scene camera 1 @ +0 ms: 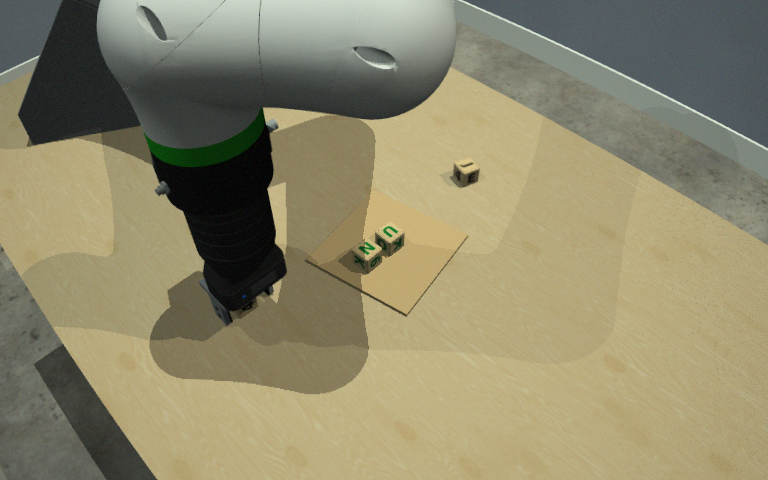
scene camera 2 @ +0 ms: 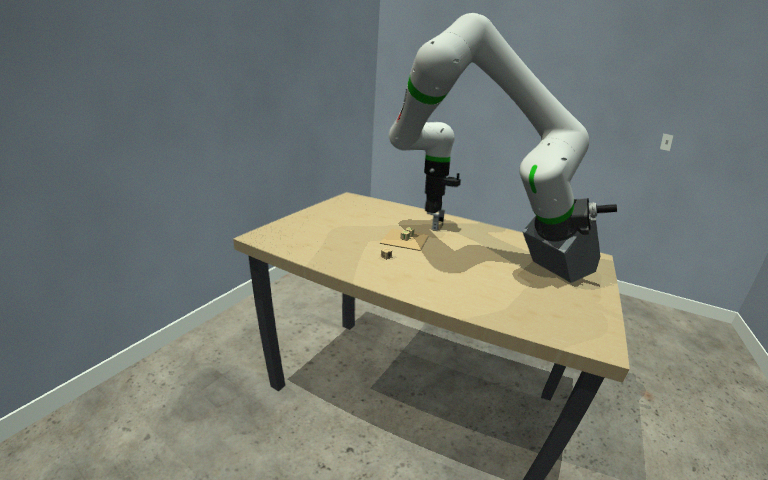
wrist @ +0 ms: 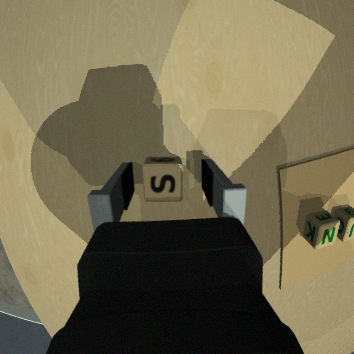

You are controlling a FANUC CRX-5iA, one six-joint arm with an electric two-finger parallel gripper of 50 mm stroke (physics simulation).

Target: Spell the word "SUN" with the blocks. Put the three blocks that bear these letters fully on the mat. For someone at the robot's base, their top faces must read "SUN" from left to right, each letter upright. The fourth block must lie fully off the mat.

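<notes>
My gripper [scene camera 1: 246, 306] [scene camera 2: 438, 220] [wrist: 166, 174] is open around the S block, one finger on each side with gaps. The S block [scene camera 1: 248, 307] [wrist: 162, 186] bears a black S on top and stands off the mat; the gripper partly hides it in scene camera 1. The N block [scene camera 1: 367, 256] [scene camera 2: 410, 231] [wrist: 323, 232] and the U block [scene camera 1: 389, 238] [scene camera 2: 404, 236] [wrist: 346, 223], with green letters, stand close together on the mat [scene camera 1: 407, 283] [scene camera 2: 416, 243] [wrist: 295, 270]. From the base, U is left of N. The fourth block [scene camera 1: 466, 173] [scene camera 2: 386, 254], with a black bar-like letter on top, lies off the mat.
The wooden table [scene camera 1: 481, 407] [scene camera 2: 481, 294] carries everything. The dark robot base [scene camera 1: 73, 84] [scene camera 2: 566, 254] stands at one end. The white arm [scene camera 1: 271, 56] [scene camera 2: 509, 73] reaches over the table and shades part of the mat and the S block. A table edge lies beyond the S block's side.
</notes>
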